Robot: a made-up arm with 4 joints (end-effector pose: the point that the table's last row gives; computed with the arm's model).
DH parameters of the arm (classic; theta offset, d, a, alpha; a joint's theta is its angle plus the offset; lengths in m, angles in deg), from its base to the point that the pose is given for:
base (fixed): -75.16 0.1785 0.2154 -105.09
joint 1: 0 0.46 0.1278 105.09
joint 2: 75.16 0.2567 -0.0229 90
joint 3: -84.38 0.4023 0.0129 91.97
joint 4: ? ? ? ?
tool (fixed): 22.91 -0.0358 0 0
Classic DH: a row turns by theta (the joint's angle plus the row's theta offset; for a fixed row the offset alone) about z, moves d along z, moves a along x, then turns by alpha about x.
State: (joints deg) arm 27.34 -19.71 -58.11 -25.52
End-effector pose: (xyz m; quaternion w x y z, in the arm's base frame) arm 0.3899 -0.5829 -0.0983 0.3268 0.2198 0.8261 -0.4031
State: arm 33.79 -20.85 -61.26 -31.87
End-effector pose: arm 0.3569 -0.5515 -0.1429 0.2407 0.2796 0.8575 -0.3585
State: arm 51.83 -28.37 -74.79 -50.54
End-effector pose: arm 0.2333 -0.4188 -0.2111 0.0901 -0.3965 -0.8855 0.2249
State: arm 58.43 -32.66 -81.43 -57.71
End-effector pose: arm 0.1840 -0.3587 -0.2053 0.2372 -0.4100 -0.8635 0.1734
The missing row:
joint 4: 68.43 -0.232 0.0045 -120.58
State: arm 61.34 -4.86 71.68 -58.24
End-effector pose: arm 0.3935 -0.7515 -0.1176 0.5185 0.8292 -0.0164 -0.2081
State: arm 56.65 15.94 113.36 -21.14
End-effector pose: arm 0.4085 -0.7782 -0.0837 0.4819 0.7376 -0.3540 -0.3136
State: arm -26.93 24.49 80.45 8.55
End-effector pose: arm 0.6950 -0.2974 0.7044 0.9091 0.2191 -0.3404 -0.0985
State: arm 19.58 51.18 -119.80 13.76
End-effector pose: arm 0.6957 -0.6096 -0.0446 0.3878 -0.7188 0.5770 0.0052
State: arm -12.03 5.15 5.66 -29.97
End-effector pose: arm 0.7541 -0.5107 0.4257 0.8728 0.1638 0.3088 -0.3407
